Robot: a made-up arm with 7 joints. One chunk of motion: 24 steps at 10 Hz.
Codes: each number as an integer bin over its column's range. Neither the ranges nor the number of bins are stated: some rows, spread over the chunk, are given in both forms.
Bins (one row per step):
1: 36 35 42 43 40 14 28
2: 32 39 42 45 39 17 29
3: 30 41 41 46 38 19 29
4: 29 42 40 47 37 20 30
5: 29 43 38 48 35 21 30
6: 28 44 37 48 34 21 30
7: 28 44 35 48 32 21 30
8: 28 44 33 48 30 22 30
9: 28 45 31 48 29 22 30
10: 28 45 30 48 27 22 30
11: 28 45 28 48 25 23 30
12: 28 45 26 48 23 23 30
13: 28 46 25 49 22 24 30
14: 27 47 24 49 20 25 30
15: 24 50 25 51 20 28 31
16: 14 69 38 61 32 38 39
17: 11 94 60 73 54 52 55
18: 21 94 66 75 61 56 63
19: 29 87 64 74 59 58 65
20: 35 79 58 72 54 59 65
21: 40 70 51 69 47 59 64
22: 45 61 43 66 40 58 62
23: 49 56 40 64 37 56 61
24: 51 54 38 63 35 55 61
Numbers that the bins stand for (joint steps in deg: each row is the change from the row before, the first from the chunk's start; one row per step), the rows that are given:
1: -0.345 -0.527 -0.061 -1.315 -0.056 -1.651 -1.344
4: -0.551 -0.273 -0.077 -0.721 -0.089 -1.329 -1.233
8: -0.580 -0.200 -0.133 -0.573 -0.167 -1.222 -1.233
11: -0.580 -0.164 -0.174 -0.573 -0.222 -1.169 -1.233
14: -0.609 -0.091 -0.206 -0.424 -0.278 -1.062 -1.233
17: -1.078 1.618 0.085 3.139 0.100 0.384 0.156
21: -0.228 0.745 0.012 2.545 0.022 0.759 0.656
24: 0.094 0.164 -0.093 1.655 -0.111 0.544 0.489
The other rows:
2: -0.463 -0.382 -0.061 -1.018 -0.067 -1.490 -1.289
3: -0.521 -0.309 -0.069 -0.870 -0.078 -1.383 -1.289
5: -0.551 -0.236 -0.093 -0.573 -0.111 -1.276 -1.233
6: -0.580 -0.200 -0.101 -0.573 -0.122 -1.276 -1.233
7: -0.580 -0.200 -0.117 -0.573 -0.144 -1.276 -1.233
9: -0.580 -0.164 -0.149 -0.573 -0.178 -1.222 -1.233
10: -0.580 -0.164 -0.158 -0.573 -0.200 -1.222 -1.233
12: -0.580 -0.164 -0.190 -0.573 -0.244 -1.169 -1.233
13: -0.580 -0.127 -0.198 -0.424 -0.256 -1.115 -1.233
15: -0.697 0.018 -0.198 -0.127 -0.278 -0.901 -1.178
16: -0.990 0.709 -0.093 1.358 -0.144 -0.366 -0.733
18: -0.785 1.618 0.133 3.436 0.178 0.598 0.600
19: -0.551 1.364 0.117 3.288 0.156 0.705 0.711
20: -0.375 1.073 0.069 2.991 0.100 0.759 0.711
22: -0.082 0.418 -0.053 2.100 -0.056 0.705 0.544
23: 0.035 0.236 -0.077 1.803 -0.089 0.598 0.489

